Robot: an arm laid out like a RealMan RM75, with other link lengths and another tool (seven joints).
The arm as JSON. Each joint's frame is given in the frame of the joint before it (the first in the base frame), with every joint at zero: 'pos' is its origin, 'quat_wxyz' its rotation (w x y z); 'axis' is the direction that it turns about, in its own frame. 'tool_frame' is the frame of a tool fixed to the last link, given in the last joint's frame.
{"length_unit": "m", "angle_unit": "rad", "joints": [
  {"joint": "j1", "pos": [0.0, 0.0, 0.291], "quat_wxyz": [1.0, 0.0, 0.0, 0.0], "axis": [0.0, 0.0, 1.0]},
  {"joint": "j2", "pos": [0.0, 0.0, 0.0], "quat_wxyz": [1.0, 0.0, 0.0, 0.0], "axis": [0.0, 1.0, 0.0]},
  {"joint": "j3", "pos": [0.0, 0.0, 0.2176], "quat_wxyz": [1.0, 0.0, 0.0, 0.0], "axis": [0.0, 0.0, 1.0]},
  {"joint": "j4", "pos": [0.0, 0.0, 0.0], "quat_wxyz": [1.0, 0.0, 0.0, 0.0], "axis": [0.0, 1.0, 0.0]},
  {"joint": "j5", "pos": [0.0, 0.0, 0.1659], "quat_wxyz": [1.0, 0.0, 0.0, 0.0], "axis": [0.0, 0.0, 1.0]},
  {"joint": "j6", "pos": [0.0, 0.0, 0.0], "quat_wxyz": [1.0, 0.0, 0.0, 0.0], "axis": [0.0, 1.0, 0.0]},
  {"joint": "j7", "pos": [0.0, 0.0, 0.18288], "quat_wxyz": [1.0, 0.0, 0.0, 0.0], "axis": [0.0, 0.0, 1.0]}
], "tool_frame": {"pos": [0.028, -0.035, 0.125], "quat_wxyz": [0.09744, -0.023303, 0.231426, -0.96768]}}
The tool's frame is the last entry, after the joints.
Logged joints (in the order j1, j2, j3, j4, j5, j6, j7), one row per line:
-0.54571, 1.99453, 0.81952, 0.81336, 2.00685, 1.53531, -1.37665
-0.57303, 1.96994, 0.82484, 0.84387, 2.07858, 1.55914, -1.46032
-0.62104, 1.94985, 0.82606, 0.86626, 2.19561, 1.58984, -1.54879
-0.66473, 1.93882, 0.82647, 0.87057, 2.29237, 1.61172, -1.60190
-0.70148, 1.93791, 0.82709, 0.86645, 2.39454, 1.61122, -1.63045
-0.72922, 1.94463, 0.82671, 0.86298, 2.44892, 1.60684, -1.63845
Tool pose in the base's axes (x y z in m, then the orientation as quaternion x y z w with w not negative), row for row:
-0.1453, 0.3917, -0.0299, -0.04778, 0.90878, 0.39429, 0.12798
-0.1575, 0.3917, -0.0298, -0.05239, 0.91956, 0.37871, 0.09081
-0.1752, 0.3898, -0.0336, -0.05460, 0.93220, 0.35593, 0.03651
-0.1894, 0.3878, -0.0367, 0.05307, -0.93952, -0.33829, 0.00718
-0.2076, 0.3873, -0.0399, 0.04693, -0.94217, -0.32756, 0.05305
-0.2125, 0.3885, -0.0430, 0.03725, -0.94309, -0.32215, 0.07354
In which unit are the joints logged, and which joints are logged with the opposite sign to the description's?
The joints are logged in radians. Opposite sign: j2.
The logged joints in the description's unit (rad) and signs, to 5 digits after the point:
-0.54571, -1.99453, 0.81952, 0.81336, 2.00685, 1.53531, -1.37665
-0.57303, -1.96994, 0.82484, 0.84387, 2.07858, 1.55914, -1.46032
-0.62104, -1.94985, 0.82606, 0.86626, 2.19561, 1.58984, -1.54879
-0.66473, -1.93882, 0.82647, 0.87057, 2.29237, 1.61172, -1.60190
-0.70148, -1.93791, 0.82709, 0.86645, 2.39454, 1.61122, -1.63045
-0.72922, -1.94463, 0.82671, 0.86298, 2.44892, 1.60684, -1.63845

